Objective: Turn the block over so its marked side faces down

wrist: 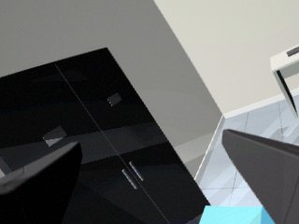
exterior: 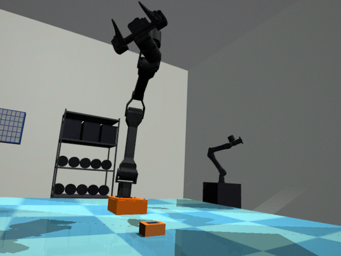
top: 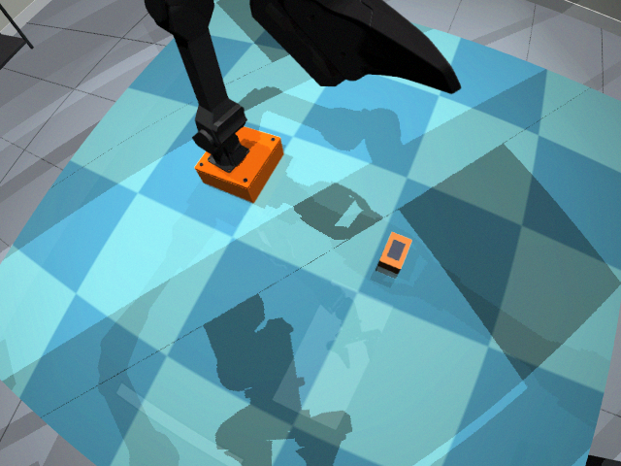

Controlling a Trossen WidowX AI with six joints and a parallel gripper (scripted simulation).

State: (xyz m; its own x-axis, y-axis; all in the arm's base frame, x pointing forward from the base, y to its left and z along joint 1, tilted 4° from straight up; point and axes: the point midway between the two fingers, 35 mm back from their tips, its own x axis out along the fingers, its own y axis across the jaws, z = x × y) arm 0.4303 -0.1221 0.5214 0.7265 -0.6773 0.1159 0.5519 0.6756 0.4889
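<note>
Now: gripper tip 59 cm above the orange block, 14 cm to the right of it and 6 cm past it.
</note>
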